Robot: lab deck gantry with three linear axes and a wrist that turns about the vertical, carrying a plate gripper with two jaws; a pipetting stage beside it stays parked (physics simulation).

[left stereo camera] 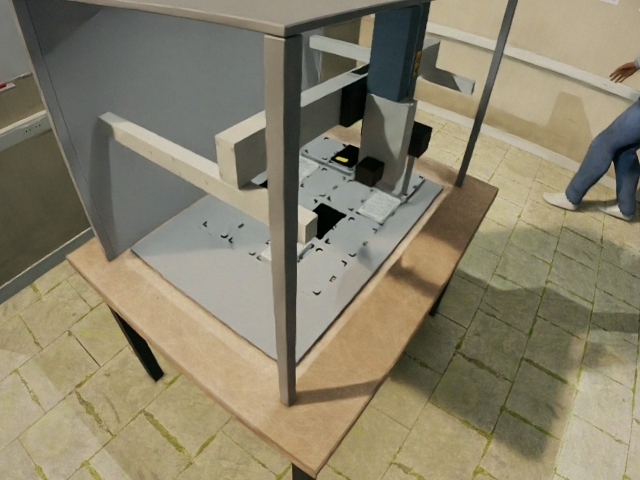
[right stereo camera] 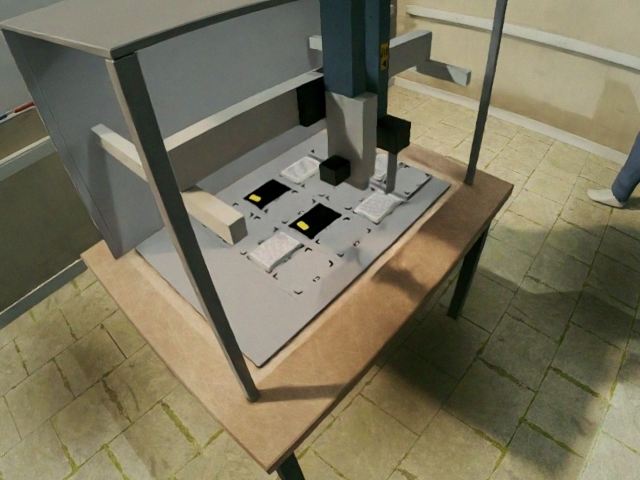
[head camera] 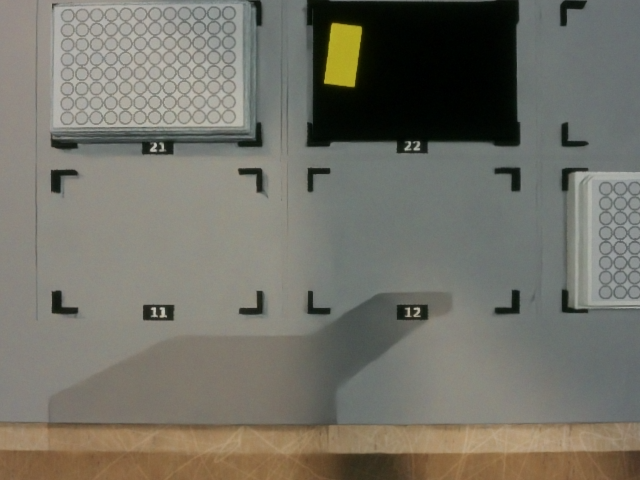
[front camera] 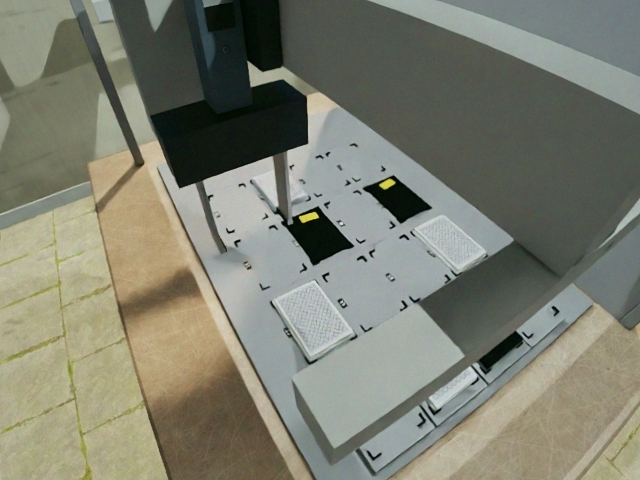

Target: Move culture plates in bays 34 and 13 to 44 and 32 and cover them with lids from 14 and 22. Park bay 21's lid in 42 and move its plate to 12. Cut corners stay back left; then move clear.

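Places are measured from the robot's base along level axes (x ahead, y left, z up), in metres.
Pixels of known places: gripper, between the fingertips: (right stereo camera: 373, 184) (front camera: 252, 230); robot's base, origin of its link: (left stereo camera: 317, 293) (right stereo camera: 298, 293) (head camera: 61, 307) (front camera: 209, 197).
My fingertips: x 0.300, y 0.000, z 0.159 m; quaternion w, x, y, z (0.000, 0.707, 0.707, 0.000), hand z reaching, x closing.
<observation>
For each thing: its top centre in the pictures, then the offset to it from my fingertips. "spot": a spot on its surface instead.
- white stepped-edge piece, centre of its top: (head camera: 147, 65) (front camera: 279, 185) (left stereo camera: 285, 248) (right stereo camera: 274, 248) 0.236 m back, 0.150 m left, 0.145 m down
- Bay 12, a spot on its surface: (head camera: 413, 232) spot: 0.071 m back, 0.048 m left, 0.159 m down
- white piece, centre of its top: (front camera: 312, 315) (right stereo camera: 378, 203) (left stereo camera: 380, 204) 0.092 m ahead, 0.043 m left, 0.145 m down
- Bay 14, a spot on its surface: (front camera: 395, 439) spot: 0.318 m ahead, 0.038 m left, 0.144 m down
- bay 43, a spot on its surface: (front camera: 449, 242) (right stereo camera: 304, 167) spot: 0.097 m ahead, 0.358 m left, 0.145 m down
- bay 24, a spot on its surface: (front camera: 454, 388) spot: 0.312 m ahead, 0.149 m left, 0.130 m down
- frame post, a spot on its surface: (left stereo camera: 281, 206) (right stereo camera: 164, 209) spot: 0.571 m back, 0.121 m right, 0.350 m up
My gripper (front camera: 255, 236) is open, with nothing between its jaws, hanging above the deck. In the head view, a white stepped-edge piece (head camera: 148, 67) sits in bay 21, and a black piece (head camera: 429, 72) with a yellow label sits in bay 22. Bay 12 (head camera: 413, 232) shows bare. A white piece (front camera: 312, 320) (head camera: 617, 242) (right stereo camera: 374, 207) sits in bay 13. A black piece (front camera: 398, 198) (right stereo camera: 268, 193) lies in bay 42. A black piece (front camera: 500, 355) (left stereo camera: 346, 153) on the raised tiles, bay 34, is partly hidden in the front view. Bay 14 (front camera: 395, 439) is partly covered.
White pieces stand in bay 43 (front camera: 449, 242) (right stereo camera: 300, 168) and bay 24 (front camera: 454, 388). A grey beam (front camera: 377, 372) crosses the front view. The parked-looking grey column (left stereo camera: 387, 139) (right stereo camera: 351, 134) stands beside the gripper. A frame post (left stereo camera: 281, 206) (right stereo camera: 180, 222) rises at the table corner.
</observation>
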